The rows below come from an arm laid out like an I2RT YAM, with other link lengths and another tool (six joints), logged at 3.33 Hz.
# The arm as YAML. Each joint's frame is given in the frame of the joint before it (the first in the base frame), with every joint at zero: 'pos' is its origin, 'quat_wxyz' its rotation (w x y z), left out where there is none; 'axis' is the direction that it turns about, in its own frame. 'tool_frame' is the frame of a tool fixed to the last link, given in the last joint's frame.
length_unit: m
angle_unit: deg
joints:
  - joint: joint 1
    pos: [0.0, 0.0, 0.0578]
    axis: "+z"
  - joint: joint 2
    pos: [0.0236, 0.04, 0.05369]
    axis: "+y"
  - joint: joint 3
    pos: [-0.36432, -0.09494, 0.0]
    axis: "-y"
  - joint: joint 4
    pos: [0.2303, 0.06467, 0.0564]
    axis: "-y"
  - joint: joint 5
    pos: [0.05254, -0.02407, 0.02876]
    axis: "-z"
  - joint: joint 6
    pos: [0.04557, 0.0, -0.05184]
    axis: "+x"
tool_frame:
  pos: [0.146, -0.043, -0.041]
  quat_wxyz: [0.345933, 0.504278, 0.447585, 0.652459]
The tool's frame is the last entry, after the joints.
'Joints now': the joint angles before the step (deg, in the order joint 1, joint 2, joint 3, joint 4, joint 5, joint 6). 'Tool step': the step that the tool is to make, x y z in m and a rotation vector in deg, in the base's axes. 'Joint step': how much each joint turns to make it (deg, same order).
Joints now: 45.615, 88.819, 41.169, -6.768, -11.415, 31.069
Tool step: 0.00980, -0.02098, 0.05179, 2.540, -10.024, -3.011
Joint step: -0.079, -11.036, 1.655, -4.030, 6.003, -1.215
